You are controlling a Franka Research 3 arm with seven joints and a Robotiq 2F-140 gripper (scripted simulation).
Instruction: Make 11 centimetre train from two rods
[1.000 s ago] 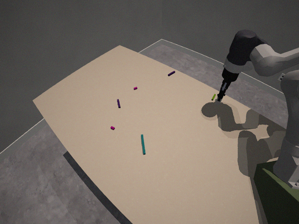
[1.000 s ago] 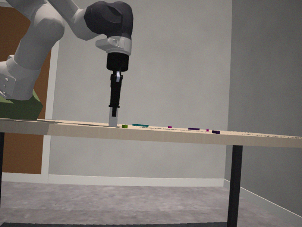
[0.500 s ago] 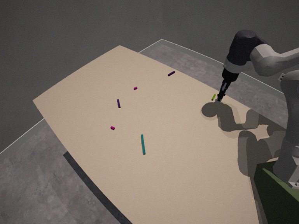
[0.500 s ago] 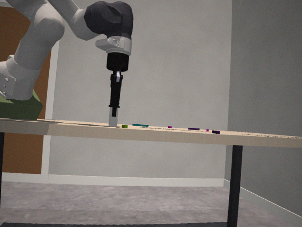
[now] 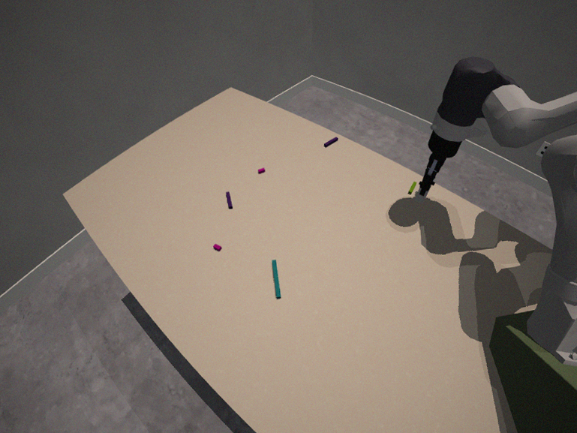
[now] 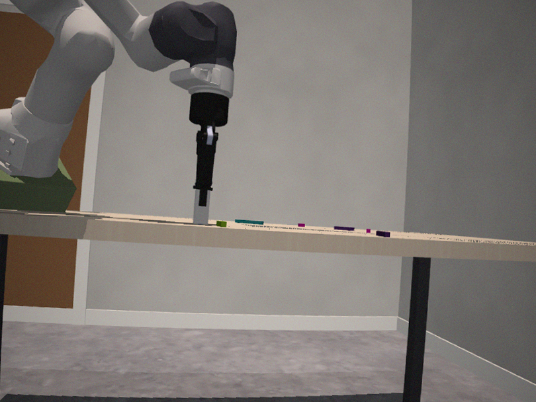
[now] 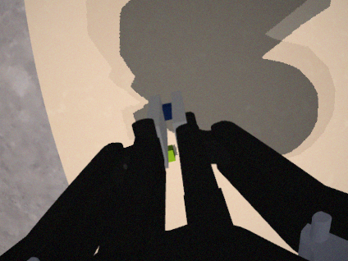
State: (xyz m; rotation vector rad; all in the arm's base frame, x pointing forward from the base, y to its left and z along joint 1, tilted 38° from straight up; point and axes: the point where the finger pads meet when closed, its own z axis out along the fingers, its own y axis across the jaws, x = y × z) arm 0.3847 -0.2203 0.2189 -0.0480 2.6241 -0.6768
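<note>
The lime rod is 30 mm ahead of my hand, 30 mm to the right of it and 30 mm below it. From my hand the other things lie so: blue rod (30 mm below); then turquoise rod (230 mm ahead, 430 mm to the left, 30 mm below).
</note>
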